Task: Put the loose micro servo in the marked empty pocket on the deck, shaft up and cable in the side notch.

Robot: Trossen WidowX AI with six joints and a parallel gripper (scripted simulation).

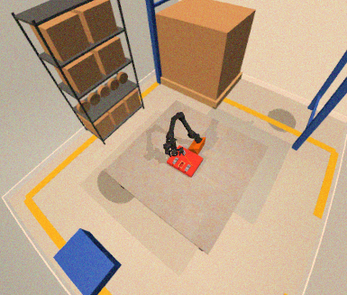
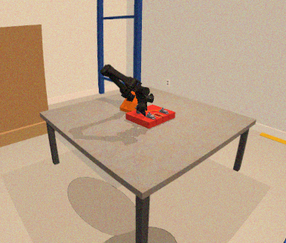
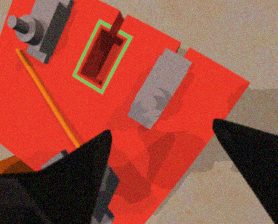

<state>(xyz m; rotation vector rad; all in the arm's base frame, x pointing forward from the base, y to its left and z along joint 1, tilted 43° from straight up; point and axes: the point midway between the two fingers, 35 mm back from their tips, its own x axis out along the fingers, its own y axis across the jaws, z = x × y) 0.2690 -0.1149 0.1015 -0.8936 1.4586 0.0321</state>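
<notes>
The red robot deck is 100 mm to the left of my gripper tip, 70 mm behind it and 50 mm below it.
</notes>
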